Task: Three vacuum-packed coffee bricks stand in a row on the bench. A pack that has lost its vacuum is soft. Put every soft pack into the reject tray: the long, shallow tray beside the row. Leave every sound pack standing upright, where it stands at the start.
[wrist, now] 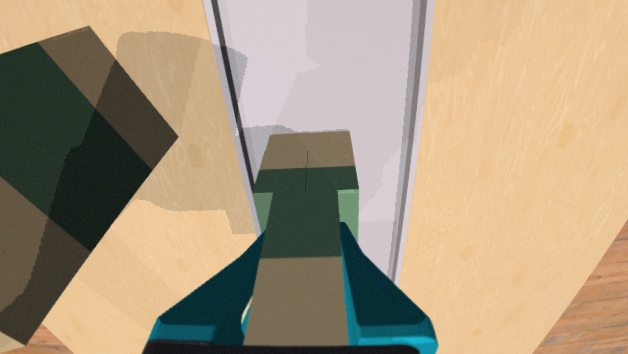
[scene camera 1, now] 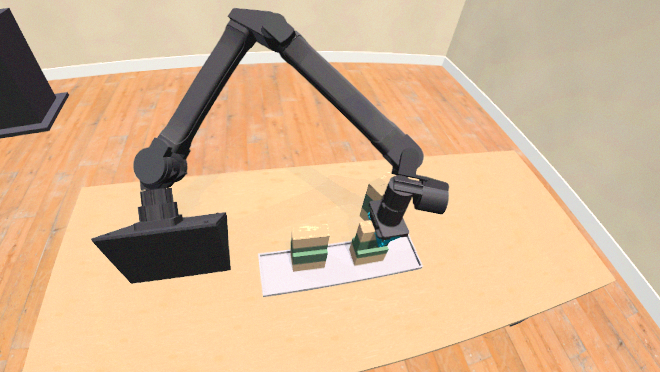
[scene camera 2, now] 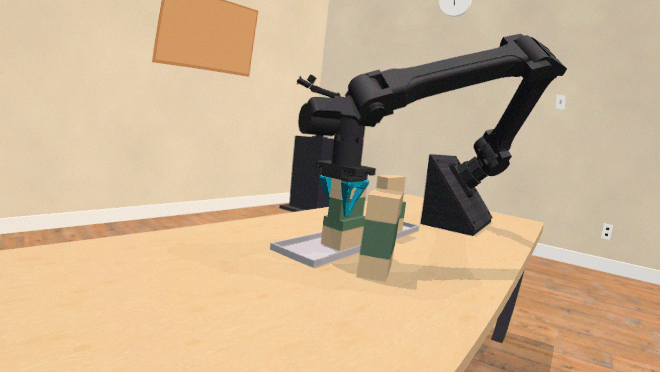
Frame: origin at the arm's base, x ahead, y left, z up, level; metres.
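Where they show: gripper, fingertip midpoint: (wrist: 308, 232) (scene camera 1: 378, 240) (scene camera 2: 340, 214); arm's base, link origin: (scene camera 1: 160, 225) (scene camera 2: 461, 180).
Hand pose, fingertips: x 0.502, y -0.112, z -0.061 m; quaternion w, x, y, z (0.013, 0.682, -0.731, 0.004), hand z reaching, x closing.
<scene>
Each offset is from my fingertips to the top centre of the thing.
My gripper (scene camera 1: 376, 230) (scene camera 2: 337, 206) (wrist: 308, 232) points down and is shut on a tan coffee pack {dy +0.002, dx -0.020, dz +0.074 m} (scene camera 1: 369, 258) (scene camera 2: 336, 221) (wrist: 305, 215) with a green band and a bulging ridge. It holds the pack upright in the right part of the pale tray {dy -0.006, dx -0.088, dz -0.057 m} (scene camera 1: 280, 280) (scene camera 2: 300, 248) (wrist: 350, 50), its base at or barely above the floor; contact is unclear. A second ridged pack {dy +0.021, dx -0.174, dz +0.072 m} (scene camera 1: 310, 255) (scene camera 2: 391, 183) stands in the tray's left half. A third pack {dy +0.122, dx +0.057, dz +0.070 m} (scene camera 1: 367, 206) (scene camera 2: 378, 237) (wrist: 35, 115), smooth-sided, is on the bench behind the tray, turned at an angle; whether it leans slightly is unclear.
The arm's black base (scene camera 1: 170, 250) (scene camera 2: 450, 200) stands left of the tray in scene camera 1. The third pack is close beside the gripper, and partly hidden by it in scene camera 1. A second arm on a dark pedestal (scene camera 2: 309, 172) stands beyond the bench.
</scene>
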